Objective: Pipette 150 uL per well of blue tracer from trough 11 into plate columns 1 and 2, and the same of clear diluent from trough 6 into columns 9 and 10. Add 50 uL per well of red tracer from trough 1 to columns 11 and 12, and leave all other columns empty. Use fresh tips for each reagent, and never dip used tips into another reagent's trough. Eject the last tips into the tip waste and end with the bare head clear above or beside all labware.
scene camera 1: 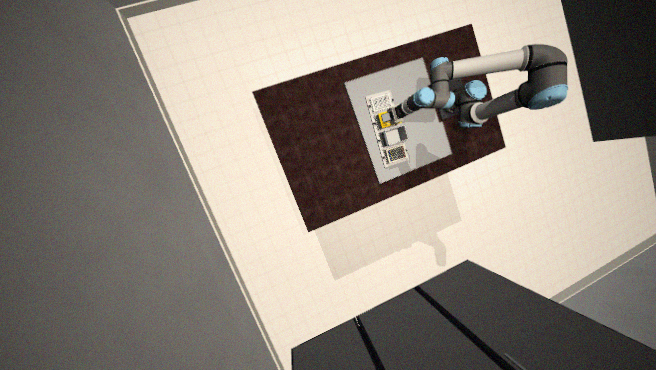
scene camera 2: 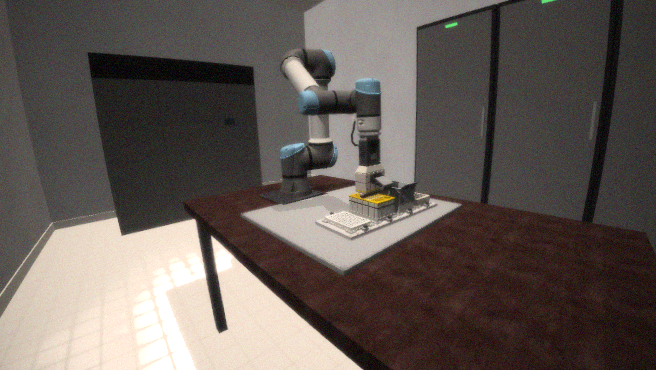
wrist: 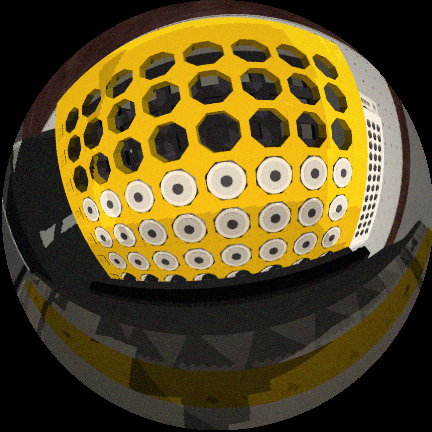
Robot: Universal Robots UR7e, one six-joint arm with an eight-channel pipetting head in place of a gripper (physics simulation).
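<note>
My eight-channel pipetting head (scene camera 1: pixel 392 116) (scene camera 2: pixel 369 193) is lowered onto the yellow tip rack (scene camera 1: pixel 383 123) (scene camera 2: pixel 382 199) (wrist: pixel 200 31). In the wrist view, its dark nozzle bar (wrist: pixel 227 289) lies across the rack's near edge, and the nozzle ends meet a row of tips there. Whether those tips are fixed on the nozzles is hidden. Three rows of white tip collars show beyond, then three rows of empty holes. The white well plate (scene camera 1: pixel 381 102) (scene camera 2: pixel 346 220) (wrist: pixel 374 175) lies beside the rack; its well contents cannot be told. The trough block (scene camera 1: pixel 396 154) (scene camera 2: pixel 421 197) stands at the opposite end.
The dark-walled tip waste box (scene camera 1: pixel 402 133) (scene camera 2: pixel 405 189) (wrist: pixel 35 190) stands close beside the rack, between it and the trough block, with its walls near the head. The labware stands in a row on a grey board (scene camera 1: pixel 425 145) (scene camera 2: pixel 320 245) on the dark table (scene camera 1: pixel 310 150) (scene camera 2: pixel 475 280).
</note>
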